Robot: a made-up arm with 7 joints.
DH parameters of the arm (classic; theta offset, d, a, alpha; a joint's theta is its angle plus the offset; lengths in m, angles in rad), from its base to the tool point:
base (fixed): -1.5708 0.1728 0 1.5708
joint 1: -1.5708 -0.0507 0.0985 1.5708
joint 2: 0 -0.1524 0.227 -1.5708
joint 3: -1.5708 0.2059 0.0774 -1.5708
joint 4: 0 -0.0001 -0.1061 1.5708
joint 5: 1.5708 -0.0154 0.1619 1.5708
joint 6: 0 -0.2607 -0.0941 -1.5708
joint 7: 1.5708 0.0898 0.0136 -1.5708
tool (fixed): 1.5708 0.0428 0 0
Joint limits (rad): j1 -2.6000..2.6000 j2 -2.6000..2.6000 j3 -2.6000..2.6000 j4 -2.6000..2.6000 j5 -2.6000..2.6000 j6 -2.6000..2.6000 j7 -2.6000..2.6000
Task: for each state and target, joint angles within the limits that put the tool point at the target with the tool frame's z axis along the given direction. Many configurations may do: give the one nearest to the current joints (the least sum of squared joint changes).
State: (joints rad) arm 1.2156 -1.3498 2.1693 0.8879 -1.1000 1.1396 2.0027
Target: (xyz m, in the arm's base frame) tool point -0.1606 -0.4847 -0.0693 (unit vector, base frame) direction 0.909 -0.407 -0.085
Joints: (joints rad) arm 0.5710 -0.8411 2.0616 1.1185 -0.6692 1.0800 2.3956
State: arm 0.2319 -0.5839 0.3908 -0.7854 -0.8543 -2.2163 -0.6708
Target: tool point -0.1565 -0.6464 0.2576 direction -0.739 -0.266 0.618
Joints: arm 0.6259 -0.0292 1.1174 -0.2905 -0.4005 -1.7916 -0.4801
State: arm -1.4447 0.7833 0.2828 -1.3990 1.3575 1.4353 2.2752
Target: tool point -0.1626 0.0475 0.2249 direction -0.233 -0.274 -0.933
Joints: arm -0.7683 1.2995 0.9361 -1.1944 1.9911 0.8328 1.6445
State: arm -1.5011 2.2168 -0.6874 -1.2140 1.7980 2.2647 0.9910
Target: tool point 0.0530 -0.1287 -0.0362 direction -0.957 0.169 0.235
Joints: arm -0.4539 2.2237 -0.4075 -0.6757 1.8405 1.9641 1.2330
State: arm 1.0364 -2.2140 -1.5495 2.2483 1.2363 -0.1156 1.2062
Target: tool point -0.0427 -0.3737 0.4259 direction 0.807 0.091 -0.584
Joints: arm 1.4806 -1.4334 -1.2149 2.6000 1.4305 0.3470 1.1116
